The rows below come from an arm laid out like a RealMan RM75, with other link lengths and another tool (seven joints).
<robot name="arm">
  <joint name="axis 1" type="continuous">
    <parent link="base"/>
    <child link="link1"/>
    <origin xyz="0 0 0.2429" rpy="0 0 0"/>
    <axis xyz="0 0 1"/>
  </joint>
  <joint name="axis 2" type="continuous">
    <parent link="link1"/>
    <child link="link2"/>
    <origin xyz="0 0 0" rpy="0 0 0"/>
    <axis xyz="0 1 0"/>
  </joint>
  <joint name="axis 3" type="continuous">
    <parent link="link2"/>
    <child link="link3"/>
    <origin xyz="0 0 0.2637" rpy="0 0 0"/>
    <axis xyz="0 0 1"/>
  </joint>
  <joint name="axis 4" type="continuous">
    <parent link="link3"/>
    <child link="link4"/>
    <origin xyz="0 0 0" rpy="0 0 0"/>
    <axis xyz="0 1 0"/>
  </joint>
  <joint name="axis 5" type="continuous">
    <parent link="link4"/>
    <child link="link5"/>
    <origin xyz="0 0 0.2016" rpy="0 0 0"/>
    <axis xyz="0 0 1"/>
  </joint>
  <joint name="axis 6" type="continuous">
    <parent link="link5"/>
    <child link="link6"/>
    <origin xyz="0 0 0" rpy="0 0 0"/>
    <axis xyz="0 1 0"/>
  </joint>
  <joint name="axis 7" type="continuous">
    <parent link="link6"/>
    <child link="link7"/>
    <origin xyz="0 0 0.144" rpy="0 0 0"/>
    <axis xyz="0 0 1"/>
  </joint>
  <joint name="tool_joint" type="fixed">
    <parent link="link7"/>
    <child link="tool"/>
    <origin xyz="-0.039 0.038 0.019" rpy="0 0.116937 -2.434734"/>
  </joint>
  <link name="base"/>
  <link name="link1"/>
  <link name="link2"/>
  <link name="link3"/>
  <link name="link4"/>
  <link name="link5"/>
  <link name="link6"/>
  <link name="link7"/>
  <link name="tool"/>
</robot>
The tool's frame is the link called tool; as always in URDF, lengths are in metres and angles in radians. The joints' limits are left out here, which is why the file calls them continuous.
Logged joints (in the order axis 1, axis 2, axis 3, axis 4, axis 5, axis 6, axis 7), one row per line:
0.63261, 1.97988, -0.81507, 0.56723, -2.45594, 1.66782, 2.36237
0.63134, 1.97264, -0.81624, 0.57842, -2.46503, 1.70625, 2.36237
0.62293, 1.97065, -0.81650, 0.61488, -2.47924, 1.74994, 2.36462
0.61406, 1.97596, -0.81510, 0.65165, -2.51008, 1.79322, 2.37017
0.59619, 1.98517, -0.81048, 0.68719, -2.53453, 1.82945, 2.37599
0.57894, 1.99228, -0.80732, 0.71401, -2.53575, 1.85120, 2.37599
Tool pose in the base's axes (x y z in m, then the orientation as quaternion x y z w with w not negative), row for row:
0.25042, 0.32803, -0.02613, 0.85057, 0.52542, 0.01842, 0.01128
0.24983, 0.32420, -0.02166, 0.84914, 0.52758, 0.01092, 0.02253
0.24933, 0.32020, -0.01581, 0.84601, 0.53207, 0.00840, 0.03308
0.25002, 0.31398, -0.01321, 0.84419, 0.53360, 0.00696, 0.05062
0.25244, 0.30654, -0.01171, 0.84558, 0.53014, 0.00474, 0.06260
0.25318, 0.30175, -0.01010, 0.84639, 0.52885, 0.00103, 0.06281
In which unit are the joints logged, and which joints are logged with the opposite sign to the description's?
The joints are logged in radians. Opposite sign: axis 4, axis 6.
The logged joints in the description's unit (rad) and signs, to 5 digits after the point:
0.63261, 1.97988, -0.81507, -0.56723, -2.45594, -1.66782, 2.36237
0.63134, 1.97264, -0.81624, -0.57842, -2.46503, -1.70625, 2.36237
0.62293, 1.97065, -0.81650, -0.61488, -2.47924, -1.74994, 2.36462
0.61406, 1.97596, -0.81510, -0.65165, -2.51008, -1.79322, 2.37017
0.59619, 1.98517, -0.81048, -0.68719, -2.53453, -1.82945, 2.37599
0.57894, 1.99228, -0.80732, -0.71401, -2.53575, -1.85120, 2.37599

